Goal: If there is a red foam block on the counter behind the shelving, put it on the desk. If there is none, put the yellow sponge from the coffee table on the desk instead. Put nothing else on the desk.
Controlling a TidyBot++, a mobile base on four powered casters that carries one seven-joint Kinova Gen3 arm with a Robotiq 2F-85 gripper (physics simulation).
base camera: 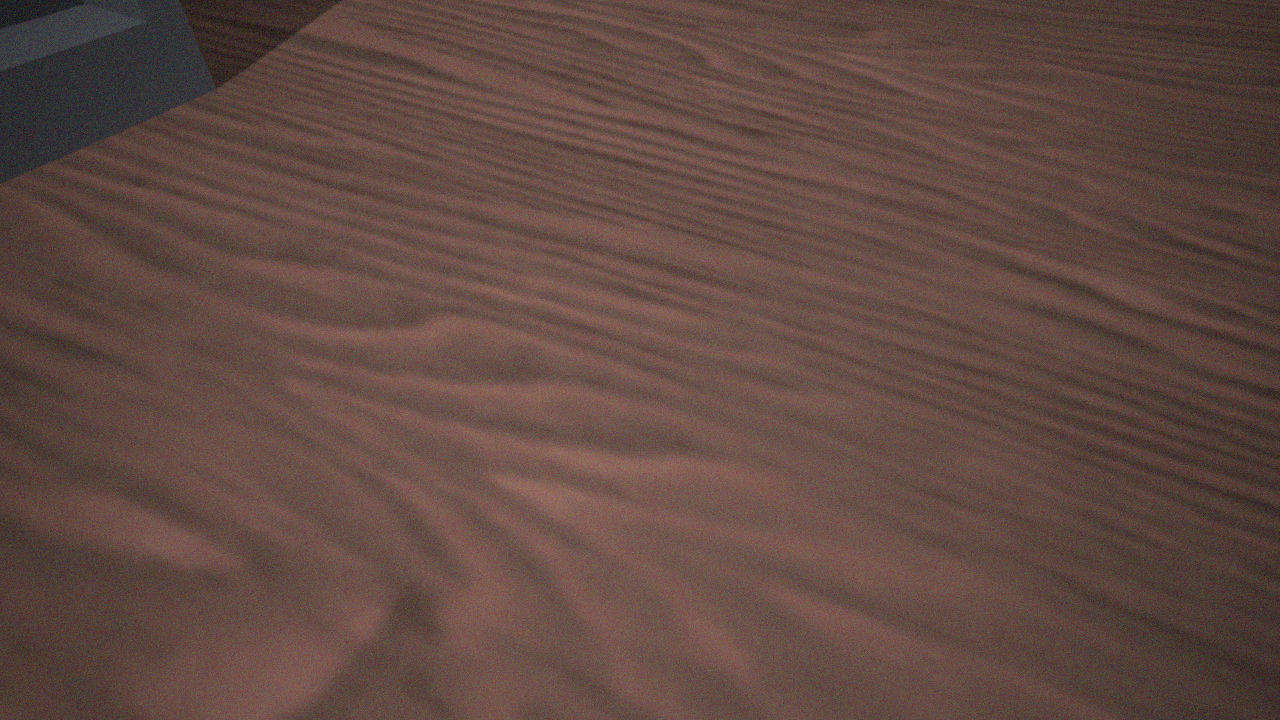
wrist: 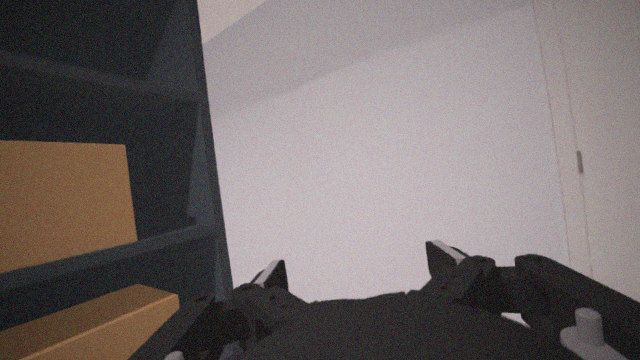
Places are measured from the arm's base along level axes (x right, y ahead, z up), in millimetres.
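Pixels of known places: gripper, fingertip midpoint: (wrist: pixel 355 266).
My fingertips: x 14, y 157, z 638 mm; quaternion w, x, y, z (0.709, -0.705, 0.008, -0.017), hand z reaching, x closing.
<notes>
Behind a point stands the place of what it marks.
My gripper (wrist: pixel 355 266) @(z 638, x 14, y 157 mm) is open and empty, with its two fingertips wide apart at the bottom of the wrist view. A dark blue-grey shelving unit (wrist: pixel 214 165) @(z 797, x -395, y 879 mm) stands to the left of the gripper in the wrist view. Part of a dark grey piece with a ledge, possibly the same shelving, shows at the top left of the base camera view. The counter, the desk, the coffee table, a red foam block and the yellow sponge do not show in either view.
Two orange-brown boxes (wrist: pixel 65 200) @(z 726, x -612, y 544 mm) (wrist: pixel 110 325) @(z 404, x -587, y 588 mm) sit on the shelving's levels. A pale wall (wrist: pixel 380 150) @(z 818, x 307, y 1440 mm) stands beyond the fingers, with thin vertical lines and a small grey handle-like piece (wrist: pixel 580 161) @(z 632, x 992, y 999 mm) at the right. Brown wood-grain floor (base camera: pixel 626 358) @(z -396, x 10, y 470 mm) fills most of the base camera view.
</notes>
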